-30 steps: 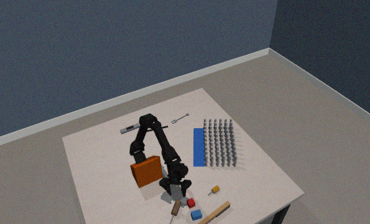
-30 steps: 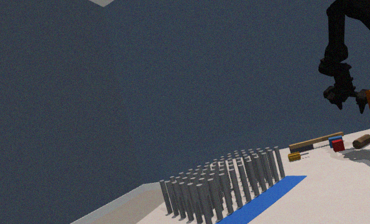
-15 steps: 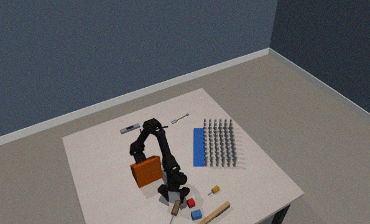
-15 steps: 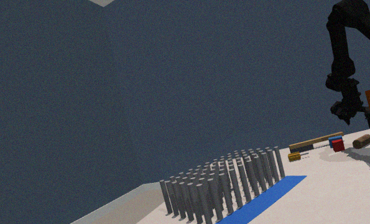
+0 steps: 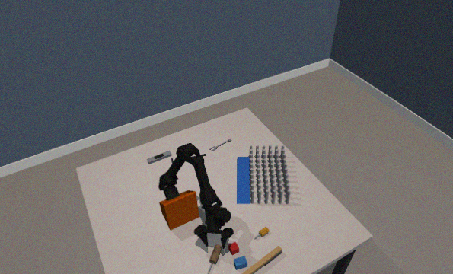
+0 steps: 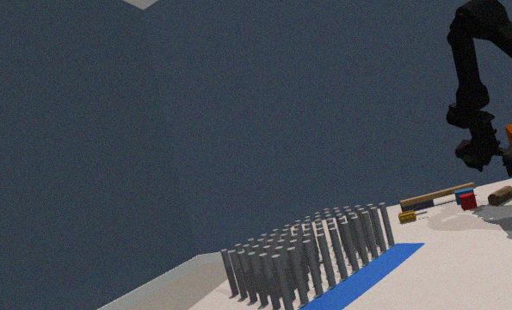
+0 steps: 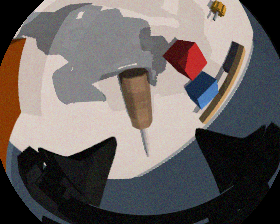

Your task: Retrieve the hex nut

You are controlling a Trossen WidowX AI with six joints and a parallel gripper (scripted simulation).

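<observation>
Now: gripper tip 90 mm short of the red cube, 70 mm above it and 20 mm to the left of it. Round my gripper tip: hook tool 80 mm behind, 70 mm below, 60 mm to the right; blue cube 110 mm to the right, 70 mm below, 70 mm ahead; yellow-handled tool 270 mm ahead, 70 mm below, 30 mm to the right.
</observation>
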